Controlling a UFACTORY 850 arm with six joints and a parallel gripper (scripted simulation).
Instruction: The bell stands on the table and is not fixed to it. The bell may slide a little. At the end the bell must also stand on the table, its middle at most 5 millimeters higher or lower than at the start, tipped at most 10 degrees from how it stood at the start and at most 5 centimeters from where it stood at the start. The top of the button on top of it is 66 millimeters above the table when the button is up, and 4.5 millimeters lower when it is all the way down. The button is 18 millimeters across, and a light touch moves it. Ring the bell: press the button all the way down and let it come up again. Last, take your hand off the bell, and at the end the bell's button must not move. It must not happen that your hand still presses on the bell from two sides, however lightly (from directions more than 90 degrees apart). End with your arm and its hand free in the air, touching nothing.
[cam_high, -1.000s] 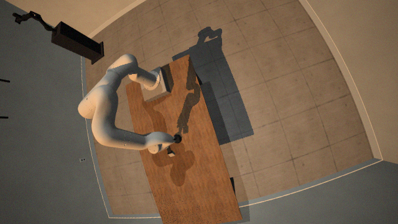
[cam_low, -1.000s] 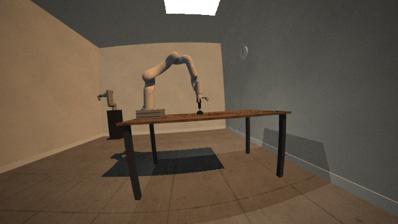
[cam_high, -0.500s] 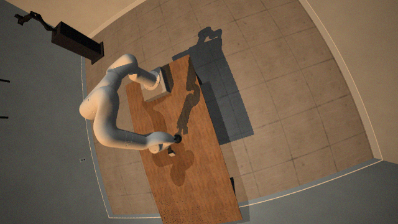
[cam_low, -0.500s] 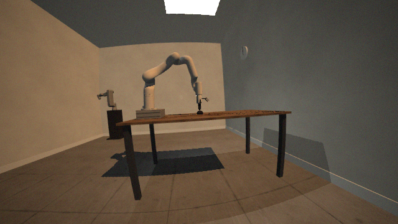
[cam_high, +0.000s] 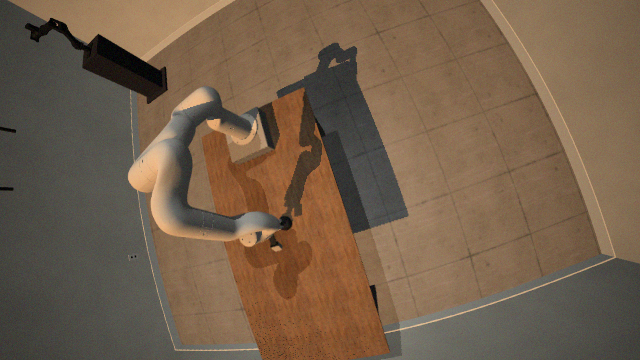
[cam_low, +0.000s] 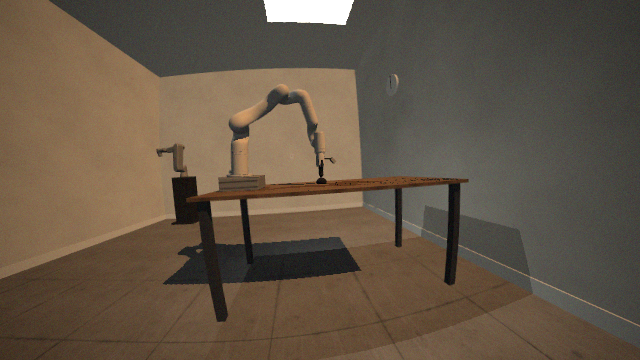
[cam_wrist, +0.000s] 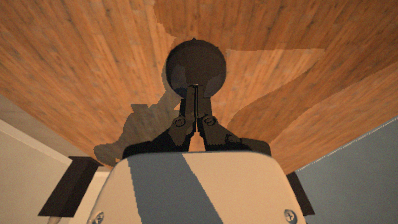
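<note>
My gripper is now 30 mm above the pale button. Round my hand: bell: 40 mm below.
</note>
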